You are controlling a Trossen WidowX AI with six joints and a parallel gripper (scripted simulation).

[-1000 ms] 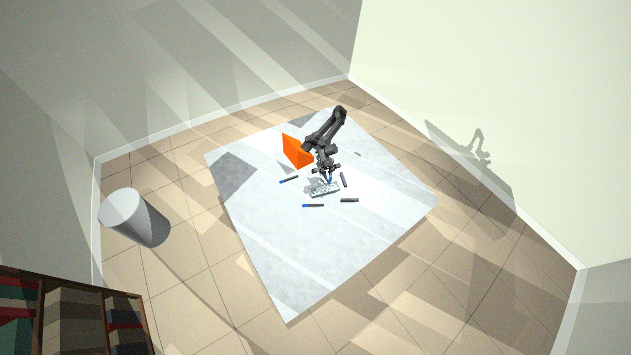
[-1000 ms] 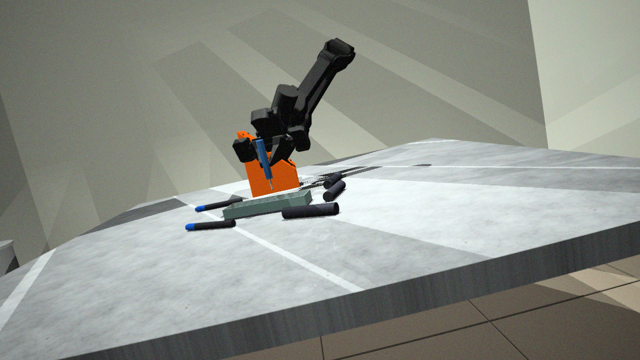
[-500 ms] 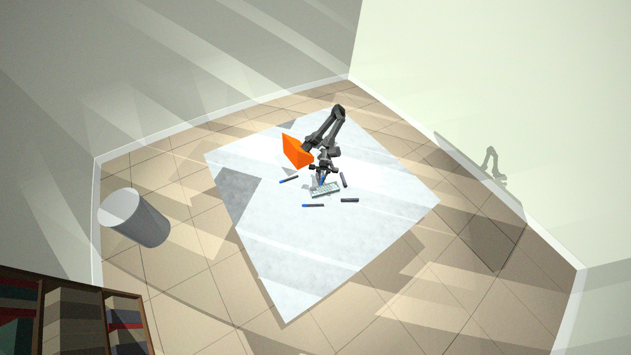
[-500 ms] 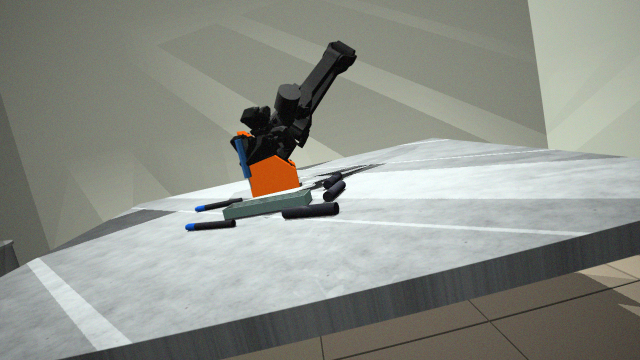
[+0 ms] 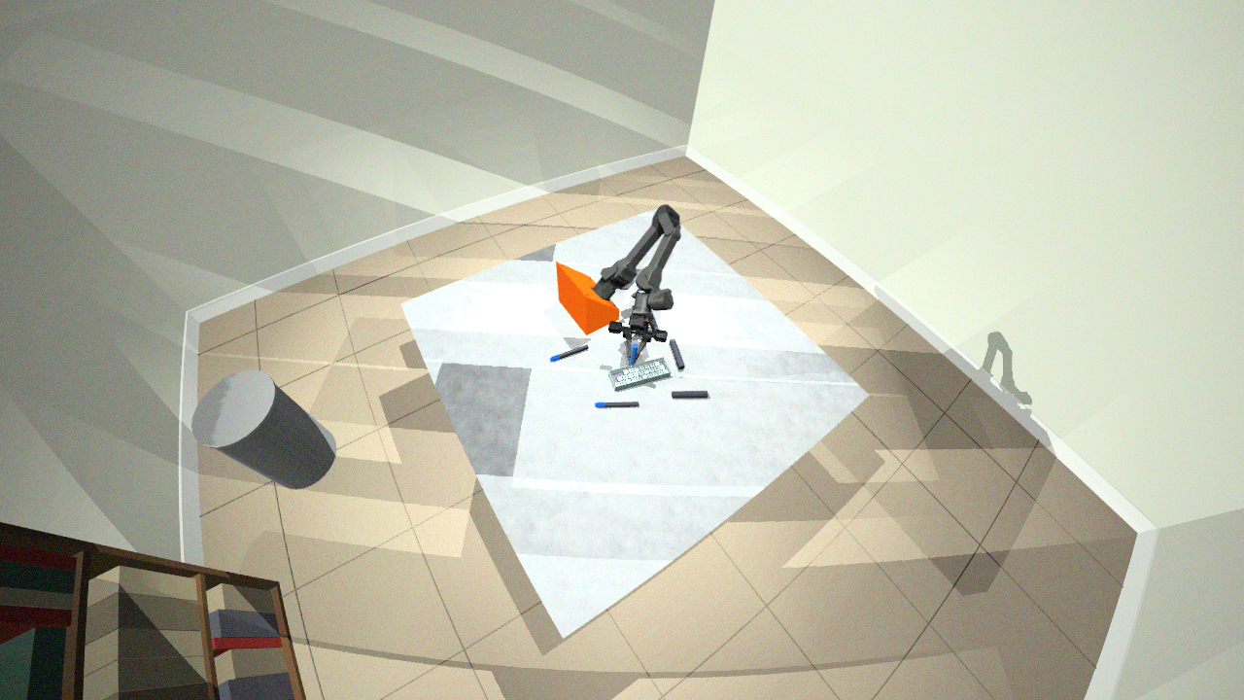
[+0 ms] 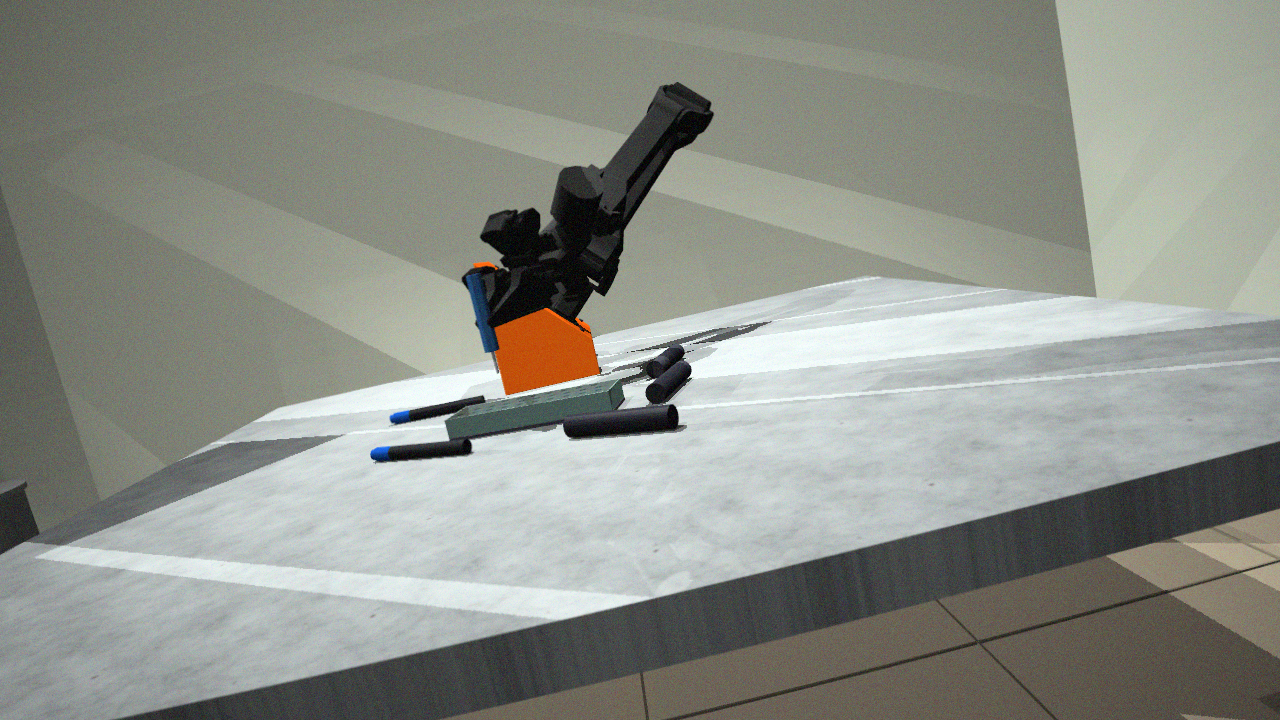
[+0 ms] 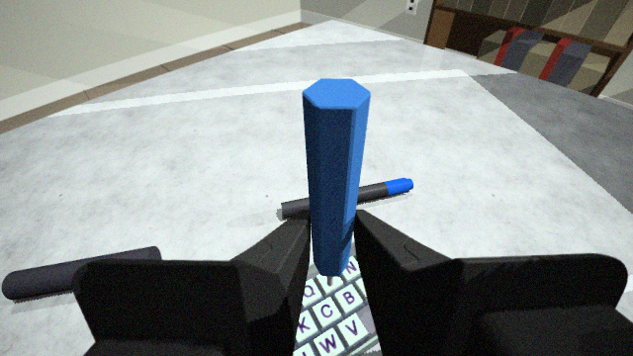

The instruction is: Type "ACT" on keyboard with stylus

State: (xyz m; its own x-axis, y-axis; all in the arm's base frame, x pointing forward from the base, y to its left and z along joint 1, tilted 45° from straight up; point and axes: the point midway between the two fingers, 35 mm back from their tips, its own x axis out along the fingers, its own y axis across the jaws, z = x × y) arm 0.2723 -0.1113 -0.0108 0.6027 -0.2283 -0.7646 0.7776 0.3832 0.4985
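Right now my gripper tip is 50 mm above the stylus tip. The rest, counted from my gripper tip: blue stylus 20 mm below.
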